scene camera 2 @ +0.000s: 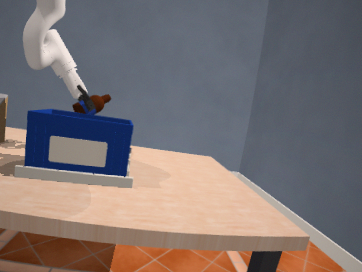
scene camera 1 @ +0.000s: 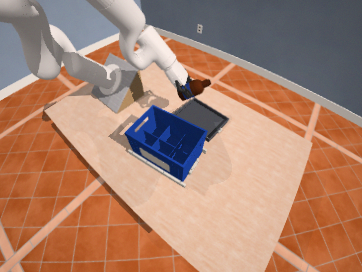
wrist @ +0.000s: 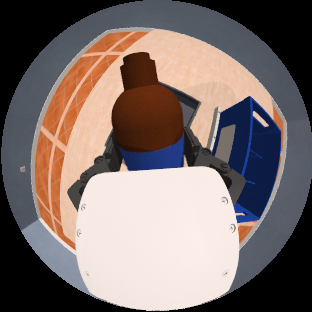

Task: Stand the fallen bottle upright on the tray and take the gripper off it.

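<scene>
The brown bottle with a blue label is held in the air, tilted, with its neck pointing outward and somewhat up. My gripper is shut on the bottle around its blue label, one finger on each side. The dark grey tray lies on the table, below the bottle and beside the crate. In the wrist view the bottle hides much of the tray. In scene camera 2 the tray does not show.
A blue crate with compartments stands next to the tray, with a pale rail along its base. The arm's wedge-shaped base stands at the table's rear left. A wall rises behind the table.
</scene>
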